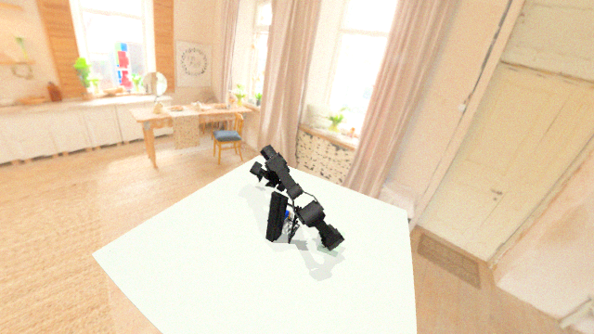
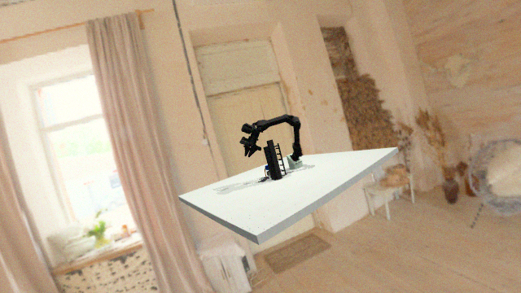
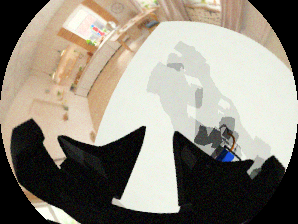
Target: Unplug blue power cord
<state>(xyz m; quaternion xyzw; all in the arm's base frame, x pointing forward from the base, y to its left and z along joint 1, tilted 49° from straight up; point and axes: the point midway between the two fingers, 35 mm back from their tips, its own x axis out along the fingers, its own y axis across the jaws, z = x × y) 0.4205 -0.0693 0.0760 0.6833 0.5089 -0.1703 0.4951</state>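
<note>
Right now my gripper tip is 150 mm past the blue plug, 120 mm above it and 20 mm to the right of it.
</note>
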